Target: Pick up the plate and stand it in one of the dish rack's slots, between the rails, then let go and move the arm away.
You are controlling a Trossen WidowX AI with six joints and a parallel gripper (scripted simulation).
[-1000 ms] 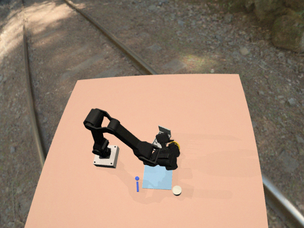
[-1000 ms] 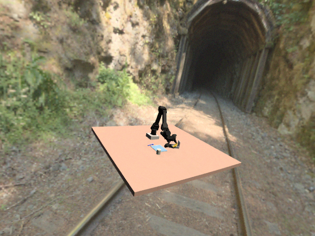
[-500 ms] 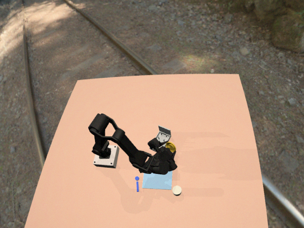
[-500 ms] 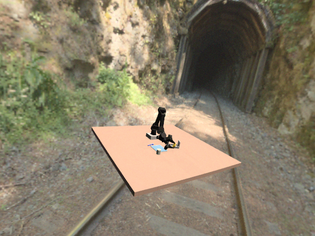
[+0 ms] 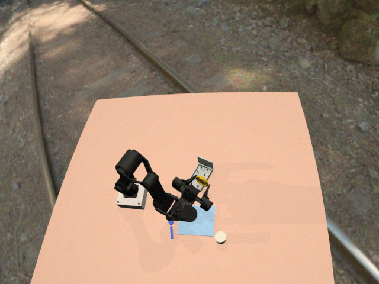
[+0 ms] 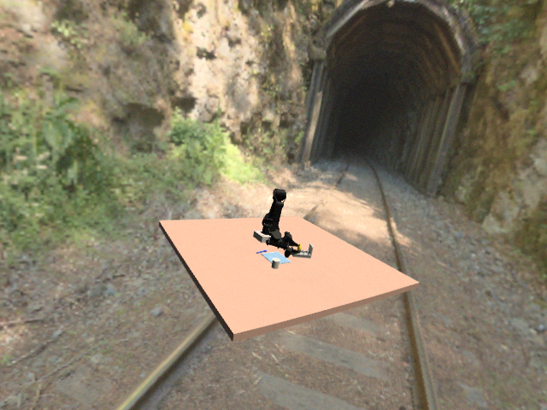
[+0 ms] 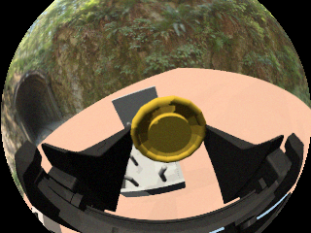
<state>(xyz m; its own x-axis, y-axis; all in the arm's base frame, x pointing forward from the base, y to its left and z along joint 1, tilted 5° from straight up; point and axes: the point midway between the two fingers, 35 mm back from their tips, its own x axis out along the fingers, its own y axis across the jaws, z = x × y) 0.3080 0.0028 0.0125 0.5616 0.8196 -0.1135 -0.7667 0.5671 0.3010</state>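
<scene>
Now: the dish rack 20 mm behind my gripper tip, 40 mm to the left of it and 30 mm below it. Round my gripper tip: yellow plate (10 mm to the right); then blue spoon (150 mm behind, 190 mm to the right, 50 mm below); then light blue mat (40 mm behind, 160 mm to the right, 60 mm below).
</scene>
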